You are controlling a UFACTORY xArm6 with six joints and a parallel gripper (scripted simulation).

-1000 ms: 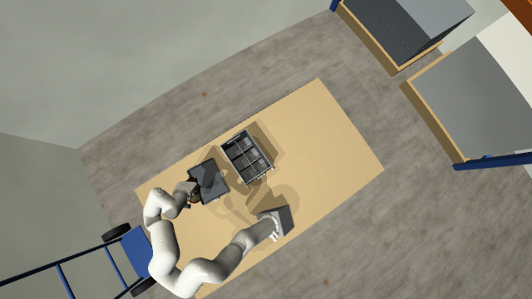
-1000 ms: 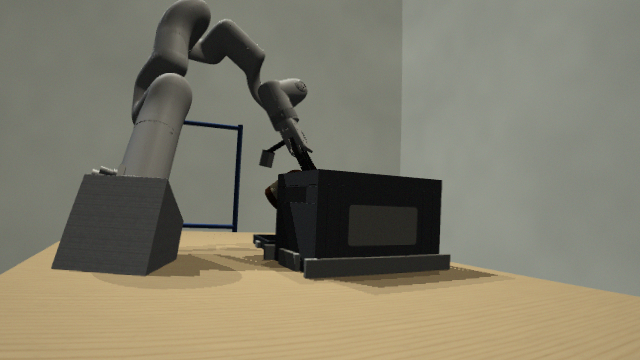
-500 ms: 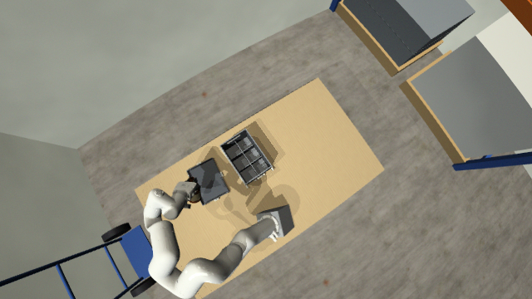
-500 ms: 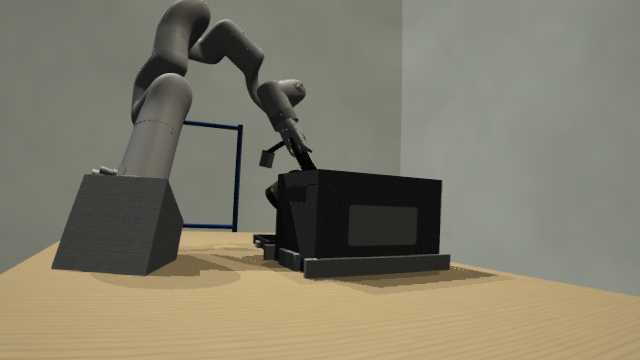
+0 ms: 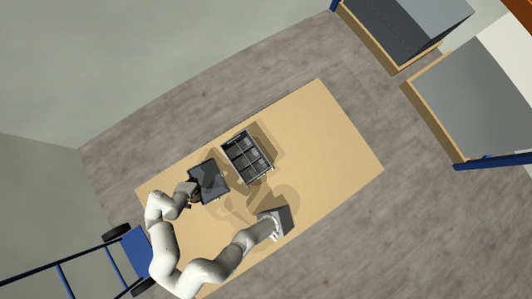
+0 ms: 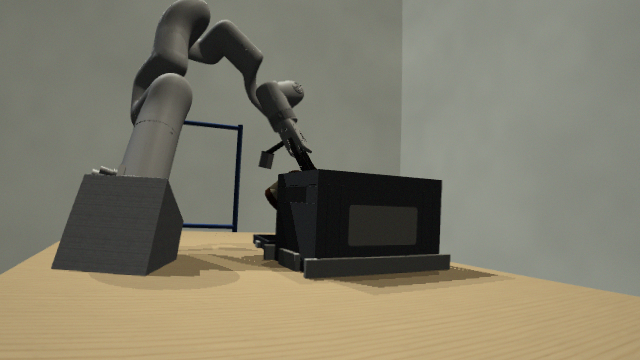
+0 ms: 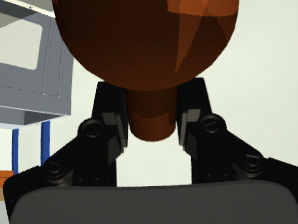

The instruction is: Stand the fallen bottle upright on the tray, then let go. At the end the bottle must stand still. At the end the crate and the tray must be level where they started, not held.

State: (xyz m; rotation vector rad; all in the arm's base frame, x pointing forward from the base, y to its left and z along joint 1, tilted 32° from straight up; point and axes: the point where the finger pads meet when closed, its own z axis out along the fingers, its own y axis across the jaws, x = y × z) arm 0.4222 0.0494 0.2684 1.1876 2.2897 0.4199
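Now: the brown bottle 3 cm behind my hand, 3 cm to the left of it and 4 cm below it. Round my hand: dark tray: 2 cm behind, 3 cm to the right, 19 cm below; then dark crate: 7 cm behind, 32 cm to the right, 12 cm below.
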